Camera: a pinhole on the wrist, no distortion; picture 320 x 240 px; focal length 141.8 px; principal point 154.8 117.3 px. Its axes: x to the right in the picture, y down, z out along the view. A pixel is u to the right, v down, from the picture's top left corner.
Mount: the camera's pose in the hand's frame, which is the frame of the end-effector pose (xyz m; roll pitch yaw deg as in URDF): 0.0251 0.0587 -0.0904 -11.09 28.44 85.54
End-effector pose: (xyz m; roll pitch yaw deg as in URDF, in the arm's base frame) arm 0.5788 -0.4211 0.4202 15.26 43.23 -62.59
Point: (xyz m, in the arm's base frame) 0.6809 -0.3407 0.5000
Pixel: 168.8 199.9
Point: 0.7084 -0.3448 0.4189
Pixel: 240.7 152.6
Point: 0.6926 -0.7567 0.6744
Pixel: 76.8 71.0
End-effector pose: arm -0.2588 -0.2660 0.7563 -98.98 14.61 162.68
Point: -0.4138 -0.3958 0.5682
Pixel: 117.8 20.4
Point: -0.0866 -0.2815 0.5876
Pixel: 222.2 223.5
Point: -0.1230 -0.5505 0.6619
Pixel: 100.6 176.8
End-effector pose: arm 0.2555 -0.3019 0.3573 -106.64 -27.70 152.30
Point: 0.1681 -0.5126 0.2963
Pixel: 24.4 127.3
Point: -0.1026 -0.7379 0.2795
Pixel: 44.6 76.0
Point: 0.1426 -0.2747 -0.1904
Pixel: 229.3 154.3
